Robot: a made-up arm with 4 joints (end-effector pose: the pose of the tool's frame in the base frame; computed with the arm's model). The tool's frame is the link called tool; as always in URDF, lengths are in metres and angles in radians. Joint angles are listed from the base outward.
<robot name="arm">
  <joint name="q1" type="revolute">
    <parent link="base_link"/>
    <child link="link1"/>
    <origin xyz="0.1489 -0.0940 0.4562" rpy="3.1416 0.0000 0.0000"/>
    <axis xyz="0 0 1"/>
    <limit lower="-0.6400" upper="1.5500"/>
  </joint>
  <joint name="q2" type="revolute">
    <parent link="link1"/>
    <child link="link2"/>
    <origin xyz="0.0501 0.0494 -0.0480" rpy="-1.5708 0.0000 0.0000"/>
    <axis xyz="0 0 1"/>
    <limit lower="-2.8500" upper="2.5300"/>
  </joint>
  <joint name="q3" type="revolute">
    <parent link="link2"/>
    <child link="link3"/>
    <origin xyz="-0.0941 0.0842 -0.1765" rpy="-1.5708 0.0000 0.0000"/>
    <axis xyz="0 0 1"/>
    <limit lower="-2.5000" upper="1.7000"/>
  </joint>
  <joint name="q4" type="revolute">
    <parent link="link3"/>
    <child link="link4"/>
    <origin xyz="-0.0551 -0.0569 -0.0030"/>
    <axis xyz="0 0 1"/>
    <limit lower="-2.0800" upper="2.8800"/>
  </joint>
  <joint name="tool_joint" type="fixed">
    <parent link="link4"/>
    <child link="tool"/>
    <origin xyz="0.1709 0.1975 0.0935" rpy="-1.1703 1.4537 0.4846"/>
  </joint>
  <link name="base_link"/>
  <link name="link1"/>
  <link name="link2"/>
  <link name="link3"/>
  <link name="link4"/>
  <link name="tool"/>
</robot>
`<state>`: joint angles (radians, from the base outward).
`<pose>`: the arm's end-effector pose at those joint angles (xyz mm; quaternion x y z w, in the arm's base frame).
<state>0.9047 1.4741 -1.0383 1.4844</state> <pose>378.9 256.8 419.4 -0.7933 0.3477 -0.1865 0.4636</pose>
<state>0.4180 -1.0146 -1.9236 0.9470</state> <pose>461.4 -49.6 485.3 0.0557 0.9025 0.2393 0.3537</pose>
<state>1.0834 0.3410 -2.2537 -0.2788</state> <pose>39.6 -3.2 625.2 0.5377 0.2870 -0.6305 0.4806</pose>
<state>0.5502 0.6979 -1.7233 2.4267</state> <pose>240.9 379.1 548.5 -0.7752 0.3311 0.2753 0.4622</pose>
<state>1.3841 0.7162 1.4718 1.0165</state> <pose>108.5 193.4 439.9 0.7468 -0.3180 -0.5803 0.0661</pose>
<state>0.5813 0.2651 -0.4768 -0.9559</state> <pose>170.7 -156.5 685.9 0.0523 0.5897 -0.2053 0.7794</pose>
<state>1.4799 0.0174 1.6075 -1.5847</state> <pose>439.4 -246.4 681.2 -0.1123 0.6823 0.0274 0.7219</pose>
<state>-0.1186 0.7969 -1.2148 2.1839</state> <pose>-135.6 286.6 459.9 -0.8915 -0.0101 0.3865 0.2360</pose>
